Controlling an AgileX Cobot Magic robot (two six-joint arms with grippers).
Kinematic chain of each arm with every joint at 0, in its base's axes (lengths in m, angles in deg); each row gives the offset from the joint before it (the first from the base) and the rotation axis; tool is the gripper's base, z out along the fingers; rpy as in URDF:
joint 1: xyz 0 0 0.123 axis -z
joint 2: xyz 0 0 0 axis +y
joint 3: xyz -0.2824 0 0.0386 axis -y
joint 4: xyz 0.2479 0 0.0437 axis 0.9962 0 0.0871
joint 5: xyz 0 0 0 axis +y
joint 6: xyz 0.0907 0 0.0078 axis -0.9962 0 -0.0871
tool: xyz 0 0 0 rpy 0 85 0
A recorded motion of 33 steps. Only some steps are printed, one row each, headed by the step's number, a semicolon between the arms.
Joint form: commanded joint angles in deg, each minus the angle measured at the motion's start. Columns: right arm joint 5, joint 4, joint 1, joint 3, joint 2, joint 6; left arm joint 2, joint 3, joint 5, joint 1, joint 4, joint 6.
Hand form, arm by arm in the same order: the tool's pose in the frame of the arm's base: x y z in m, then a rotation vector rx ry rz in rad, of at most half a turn. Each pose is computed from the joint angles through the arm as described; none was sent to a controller.
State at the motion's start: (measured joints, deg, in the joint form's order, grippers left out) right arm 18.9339 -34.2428 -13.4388 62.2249 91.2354 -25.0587; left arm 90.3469 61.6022 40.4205 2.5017 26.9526 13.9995
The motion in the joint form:
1: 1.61 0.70 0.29 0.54 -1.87 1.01; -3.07 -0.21 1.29 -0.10 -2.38 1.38
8: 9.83 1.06 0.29 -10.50 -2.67 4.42; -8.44 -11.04 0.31 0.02 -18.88 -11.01
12: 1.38 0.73 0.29 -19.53 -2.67 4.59; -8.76 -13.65 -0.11 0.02 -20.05 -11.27
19: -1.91 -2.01 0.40 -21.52 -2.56 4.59; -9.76 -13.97 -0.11 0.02 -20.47 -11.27
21: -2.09 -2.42 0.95 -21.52 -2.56 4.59; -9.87 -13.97 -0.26 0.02 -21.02 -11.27
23: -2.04 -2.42 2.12 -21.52 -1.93 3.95; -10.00 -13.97 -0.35 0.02 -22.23 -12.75
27: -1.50 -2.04 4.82 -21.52 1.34 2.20; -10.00 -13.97 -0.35 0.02 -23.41 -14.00
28: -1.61 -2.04 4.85 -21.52 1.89 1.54; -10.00 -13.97 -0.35 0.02 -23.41 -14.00
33: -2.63 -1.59 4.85 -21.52 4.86 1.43; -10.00 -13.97 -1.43 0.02 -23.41 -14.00
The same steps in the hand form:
1: 0.3410 0.0615 0.2777 -0.3037 2.2200 -0.1688; 0.3118 0.0122 0.2623 0.0346 2.5975 0.3728
8: 0.3019 0.0459 0.2193 -0.3903 2.5042 -0.3129; 0.2686 -0.0035 0.2330 0.1094 2.7323 0.1286
12: 0.2793 0.0473 0.1829 -0.4764 2.5278 -0.2373; 0.2603 -0.0044 0.2225 0.1022 2.7668 0.1079
19: 0.2758 0.0476 0.1762 -0.5454 2.4980 -0.2331; 0.2575 -0.0047 0.2254 0.0946 2.7557 0.0994
21: 0.2765 0.0450 0.1764 -0.5418 2.4959 -0.2392; 0.2575 -0.0053 0.2260 0.0861 2.7521 0.0885
23: 0.2779 0.0394 0.1733 -0.5057 2.5159 -0.2441; 0.2572 -0.0065 0.2265 0.1030 2.7494 0.0722
27: 0.2812 0.0262 0.1569 -0.4146 2.5993 -0.2559; 0.2572 -0.0077 0.2264 0.1149 2.7501 0.0557
28: 0.2816 0.0262 0.1542 -0.4018 2.6087 -0.2513; 0.2572 -0.0077 0.2264 0.1149 2.7501 0.0557
33: 0.2838 0.0277 0.1399 -0.4068 2.6470 -0.2351; 0.2587 -0.0078 0.2271 0.1149 2.7313 0.0543

